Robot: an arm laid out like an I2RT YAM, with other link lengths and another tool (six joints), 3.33 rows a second.
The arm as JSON. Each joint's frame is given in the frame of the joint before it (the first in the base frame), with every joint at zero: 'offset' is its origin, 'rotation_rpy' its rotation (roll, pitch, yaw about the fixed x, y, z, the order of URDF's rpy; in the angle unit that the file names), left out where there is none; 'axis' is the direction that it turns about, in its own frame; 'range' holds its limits. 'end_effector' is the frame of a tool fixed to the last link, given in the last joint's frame.
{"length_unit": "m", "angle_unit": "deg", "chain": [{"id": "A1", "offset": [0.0, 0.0, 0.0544], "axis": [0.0, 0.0, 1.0], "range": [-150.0, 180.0]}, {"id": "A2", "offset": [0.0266, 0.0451, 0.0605], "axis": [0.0, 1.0, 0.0], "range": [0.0, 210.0]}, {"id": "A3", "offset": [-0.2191, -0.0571, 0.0], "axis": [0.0, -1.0, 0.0], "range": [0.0, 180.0]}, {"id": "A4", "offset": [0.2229, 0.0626, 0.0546], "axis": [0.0, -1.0, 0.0], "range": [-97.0, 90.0]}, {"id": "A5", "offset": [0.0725, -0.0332, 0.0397], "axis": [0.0, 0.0, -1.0], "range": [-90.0, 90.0]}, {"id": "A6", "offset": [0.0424, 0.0, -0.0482], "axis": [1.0, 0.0, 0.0], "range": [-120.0, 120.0]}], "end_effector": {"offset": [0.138, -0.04, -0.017], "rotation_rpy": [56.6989, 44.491, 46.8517]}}
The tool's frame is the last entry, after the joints.
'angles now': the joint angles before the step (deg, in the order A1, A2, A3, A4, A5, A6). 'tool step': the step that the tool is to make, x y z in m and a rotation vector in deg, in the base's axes. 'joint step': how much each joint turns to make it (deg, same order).
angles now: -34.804 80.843 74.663 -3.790 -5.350 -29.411
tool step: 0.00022 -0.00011 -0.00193 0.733 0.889 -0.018
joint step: 0.009 0.440 1.165 -1.864 0.009 0.098
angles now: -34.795 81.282 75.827 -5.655 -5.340 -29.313
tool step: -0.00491 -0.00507 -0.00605 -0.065 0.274 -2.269
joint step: 0.058 -0.127 -1.459 1.162 2.324 0.247
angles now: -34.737 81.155 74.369 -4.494 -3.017 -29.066
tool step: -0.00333 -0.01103 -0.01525 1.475 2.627 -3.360
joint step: -0.069 2.252 1.322 -2.059 3.273 0.448
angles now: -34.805 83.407 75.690 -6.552 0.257 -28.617
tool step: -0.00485 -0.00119 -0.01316 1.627 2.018 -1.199
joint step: -0.047 0.177 -0.367 -2.048 1.061 0.486
